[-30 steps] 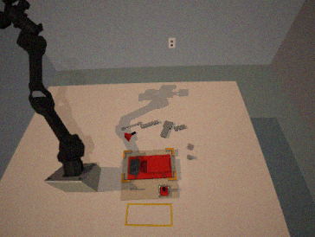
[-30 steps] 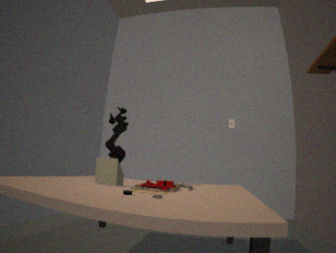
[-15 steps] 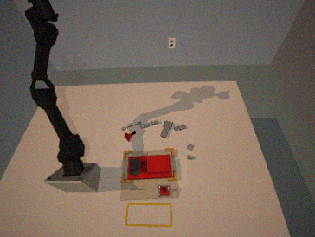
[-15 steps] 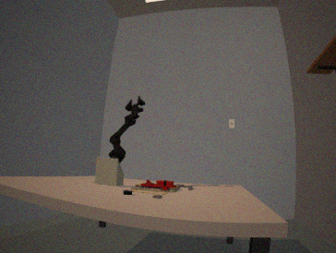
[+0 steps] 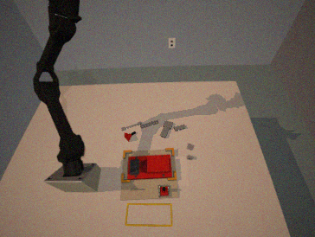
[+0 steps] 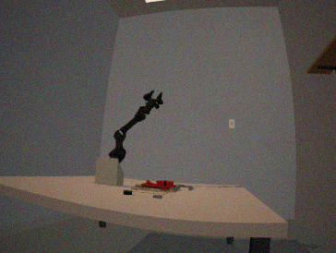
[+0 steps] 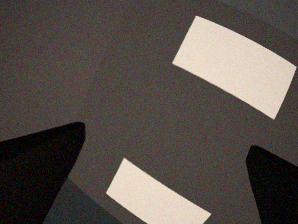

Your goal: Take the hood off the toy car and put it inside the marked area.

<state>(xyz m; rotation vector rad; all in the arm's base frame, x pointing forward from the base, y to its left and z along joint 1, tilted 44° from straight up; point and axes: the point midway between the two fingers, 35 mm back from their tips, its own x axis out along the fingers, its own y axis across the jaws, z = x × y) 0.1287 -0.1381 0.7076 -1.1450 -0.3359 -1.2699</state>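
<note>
Right now the red hood is 71 cm below my gripper tip, 36 cm to the right of it and 15 cm ahead of it.
</note>
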